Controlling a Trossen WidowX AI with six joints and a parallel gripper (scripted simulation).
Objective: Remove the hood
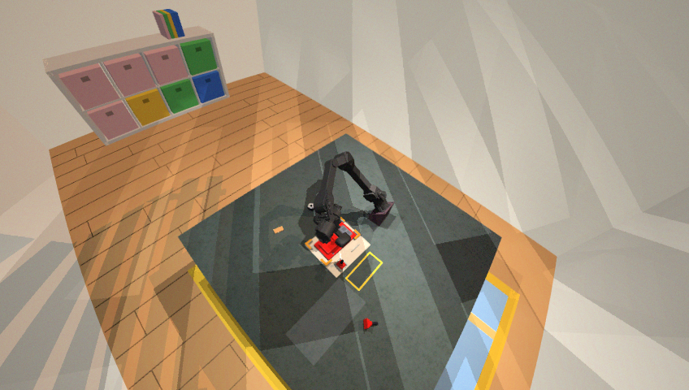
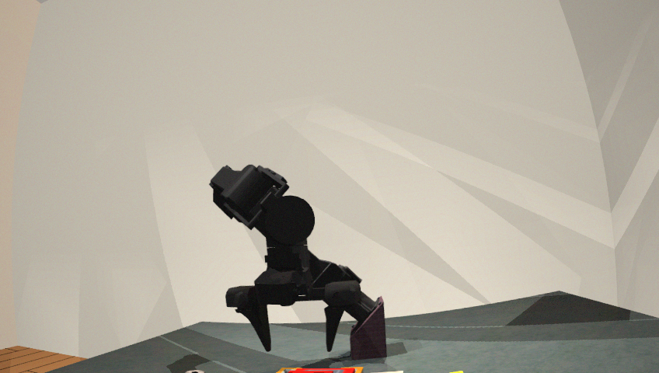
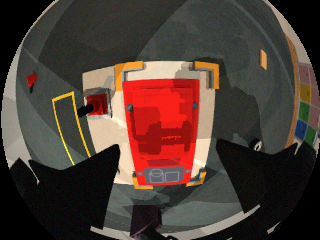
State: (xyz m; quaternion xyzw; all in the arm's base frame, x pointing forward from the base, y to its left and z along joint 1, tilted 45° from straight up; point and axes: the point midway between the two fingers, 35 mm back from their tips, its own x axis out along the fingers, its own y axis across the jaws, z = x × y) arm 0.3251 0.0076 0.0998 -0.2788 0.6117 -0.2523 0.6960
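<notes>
Now: gripper tip 6 cm above the red hood.
</notes>
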